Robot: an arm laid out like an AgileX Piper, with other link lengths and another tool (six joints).
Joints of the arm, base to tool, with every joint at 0 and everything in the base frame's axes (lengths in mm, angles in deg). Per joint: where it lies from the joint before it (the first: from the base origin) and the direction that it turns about. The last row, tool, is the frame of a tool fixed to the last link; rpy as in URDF.
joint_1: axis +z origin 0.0 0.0 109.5
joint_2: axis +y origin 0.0 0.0 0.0
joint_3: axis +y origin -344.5 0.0 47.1
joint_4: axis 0.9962 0 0.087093 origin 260.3 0.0 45.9
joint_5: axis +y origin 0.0 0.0 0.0
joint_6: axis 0.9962 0 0.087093 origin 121.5 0.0 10.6
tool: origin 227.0 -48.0 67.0 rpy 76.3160 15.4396 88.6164
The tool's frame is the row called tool.
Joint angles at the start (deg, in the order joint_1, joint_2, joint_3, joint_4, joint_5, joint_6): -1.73 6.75 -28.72 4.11 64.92 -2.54
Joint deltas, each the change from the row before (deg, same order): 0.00 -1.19 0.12 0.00 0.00 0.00; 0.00 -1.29 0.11 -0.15 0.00 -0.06; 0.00 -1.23 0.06 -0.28 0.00 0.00; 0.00 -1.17 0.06 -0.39 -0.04 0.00; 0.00 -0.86 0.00 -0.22 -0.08 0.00
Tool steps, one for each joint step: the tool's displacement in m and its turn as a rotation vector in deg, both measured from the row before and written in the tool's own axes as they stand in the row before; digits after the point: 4 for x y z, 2 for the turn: -0.0003 0.0021 -0.0024 -1.02 -0.29 -0.11; -0.0011 0.0023 -0.0028 -1.09 -0.43 -0.26; -0.0019 0.0023 -0.0030 -1.04 -0.54 -0.27; -0.0025 0.0023 -0.0029 -0.99 -0.62 -0.32; -0.0017 0.0024 -0.0023 -0.84 -0.44 -0.20
